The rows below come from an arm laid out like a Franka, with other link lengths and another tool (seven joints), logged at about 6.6 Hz.
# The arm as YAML. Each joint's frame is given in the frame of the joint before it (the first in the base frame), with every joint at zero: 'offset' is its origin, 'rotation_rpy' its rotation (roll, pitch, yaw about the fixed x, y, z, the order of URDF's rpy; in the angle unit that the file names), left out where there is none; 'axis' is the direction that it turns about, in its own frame. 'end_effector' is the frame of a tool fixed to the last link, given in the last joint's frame.
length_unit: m
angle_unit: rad
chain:
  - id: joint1
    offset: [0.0, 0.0, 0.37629]
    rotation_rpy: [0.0, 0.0, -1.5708]
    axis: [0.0, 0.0, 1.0]
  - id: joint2
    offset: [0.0, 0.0, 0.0]
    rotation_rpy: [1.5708, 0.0, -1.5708]
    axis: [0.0, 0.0, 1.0]
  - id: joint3
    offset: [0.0, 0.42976, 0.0]
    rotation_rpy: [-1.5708, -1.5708, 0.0]
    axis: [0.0, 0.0, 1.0]
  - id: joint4
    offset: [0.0, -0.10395, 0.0]
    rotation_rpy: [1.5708, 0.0, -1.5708]
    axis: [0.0, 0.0, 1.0]
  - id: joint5
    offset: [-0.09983, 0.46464, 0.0]
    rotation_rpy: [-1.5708, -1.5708, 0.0]
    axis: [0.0, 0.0, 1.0]
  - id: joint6
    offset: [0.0, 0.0, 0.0]
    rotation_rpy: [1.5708, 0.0, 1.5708]
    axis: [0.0, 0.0, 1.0]
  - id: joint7
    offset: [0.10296, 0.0, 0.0]
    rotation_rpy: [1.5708, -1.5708, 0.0]
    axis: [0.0, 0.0, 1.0]
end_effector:
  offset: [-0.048, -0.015, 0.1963]
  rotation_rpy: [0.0, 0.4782, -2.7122]
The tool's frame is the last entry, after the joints.
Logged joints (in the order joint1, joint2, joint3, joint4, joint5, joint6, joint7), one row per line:
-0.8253, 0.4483, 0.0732, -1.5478, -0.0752, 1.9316, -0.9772
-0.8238, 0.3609, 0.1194, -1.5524, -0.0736, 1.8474, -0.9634
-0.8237, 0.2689, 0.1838, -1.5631, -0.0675, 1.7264, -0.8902
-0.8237, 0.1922, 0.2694, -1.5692, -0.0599, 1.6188, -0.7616
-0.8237, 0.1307, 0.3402, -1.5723, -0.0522, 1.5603, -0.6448
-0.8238, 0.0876, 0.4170, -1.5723, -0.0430, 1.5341, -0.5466
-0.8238, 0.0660, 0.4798, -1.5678, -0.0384, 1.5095, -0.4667
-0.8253, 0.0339, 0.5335, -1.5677, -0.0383, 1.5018, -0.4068
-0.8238, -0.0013, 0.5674, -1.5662, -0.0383, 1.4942, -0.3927
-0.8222, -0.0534, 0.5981, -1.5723, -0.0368, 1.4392, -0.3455
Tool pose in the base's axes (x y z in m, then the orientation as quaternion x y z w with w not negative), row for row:
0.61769, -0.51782, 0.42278, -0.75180, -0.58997, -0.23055, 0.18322
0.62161, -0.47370, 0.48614, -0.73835, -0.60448, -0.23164, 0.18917
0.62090, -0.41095, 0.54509, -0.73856, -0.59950, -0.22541, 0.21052
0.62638, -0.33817, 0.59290, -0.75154, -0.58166, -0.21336, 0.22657
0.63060, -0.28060, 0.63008, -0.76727, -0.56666, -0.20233, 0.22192
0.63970, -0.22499, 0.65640, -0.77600, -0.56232, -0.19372, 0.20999
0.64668, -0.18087, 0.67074, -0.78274, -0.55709, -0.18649, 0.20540
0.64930, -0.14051, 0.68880, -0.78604, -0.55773, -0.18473, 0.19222
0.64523, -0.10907, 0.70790, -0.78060, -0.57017, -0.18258, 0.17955
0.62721, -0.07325, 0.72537, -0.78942, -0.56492, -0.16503, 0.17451
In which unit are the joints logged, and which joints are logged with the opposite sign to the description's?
The joints are logged in radians. Opposite sign: joint5.
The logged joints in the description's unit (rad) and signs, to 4 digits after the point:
-0.8253, 0.4483, 0.0732, -1.5478, 0.0752, 1.9316, -0.9772
-0.8238, 0.3609, 0.1194, -1.5524, 0.0736, 1.8474, -0.9634
-0.8237, 0.2689, 0.1838, -1.5631, 0.0675, 1.7264, -0.8902
-0.8237, 0.1922, 0.2694, -1.5692, 0.0599, 1.6188, -0.7616
-0.8237, 0.1307, 0.3402, -1.5723, 0.0522, 1.5603, -0.6448
-0.8238, 0.0876, 0.4170, -1.5723, 0.0430, 1.5341, -0.5466
-0.8238, 0.0660, 0.4798, -1.5678, 0.0384, 1.5095, -0.4667
-0.8253, 0.0339, 0.5335, -1.5677, 0.0383, 1.5018, -0.4068
-0.8238, -0.0013, 0.5674, -1.5662, 0.0383, 1.4942, -0.3927
-0.8222, -0.0534, 0.5981, -1.5723, 0.0368, 1.4392, -0.3455

